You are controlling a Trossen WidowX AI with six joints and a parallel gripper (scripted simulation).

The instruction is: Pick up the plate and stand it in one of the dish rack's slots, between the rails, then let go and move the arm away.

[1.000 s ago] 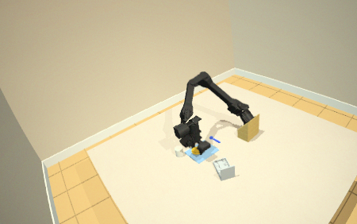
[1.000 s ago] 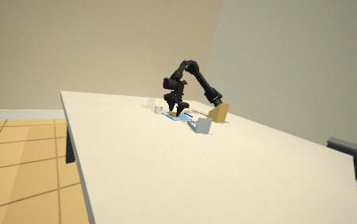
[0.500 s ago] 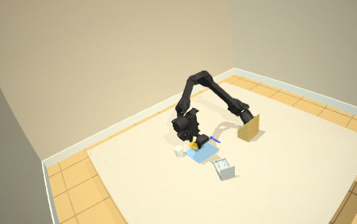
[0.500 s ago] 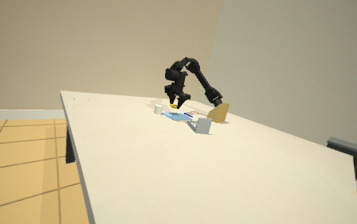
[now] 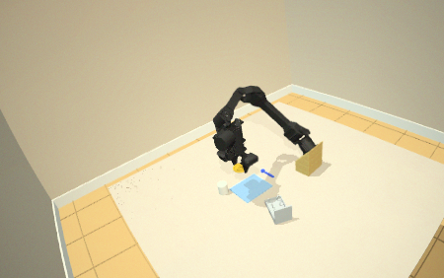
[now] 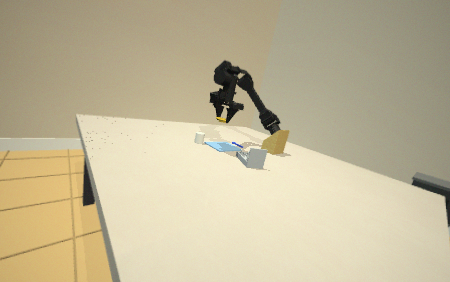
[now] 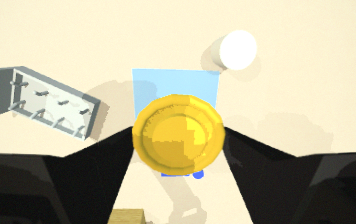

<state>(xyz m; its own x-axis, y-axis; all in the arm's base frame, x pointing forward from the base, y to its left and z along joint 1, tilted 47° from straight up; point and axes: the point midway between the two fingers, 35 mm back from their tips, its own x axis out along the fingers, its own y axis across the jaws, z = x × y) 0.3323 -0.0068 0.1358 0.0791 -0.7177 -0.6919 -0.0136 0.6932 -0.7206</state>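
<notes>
Now: the dish rack 20 mm behind my gripper tip, 200 mm to the left of it and 110 mm below it. Round my gripper tip: light blue mat (40 mm behind, 130 mm below); then yellow plate (10 mm above); then white cup (60 mm ahead, 70 mm to the right, 100 mm below).
</notes>
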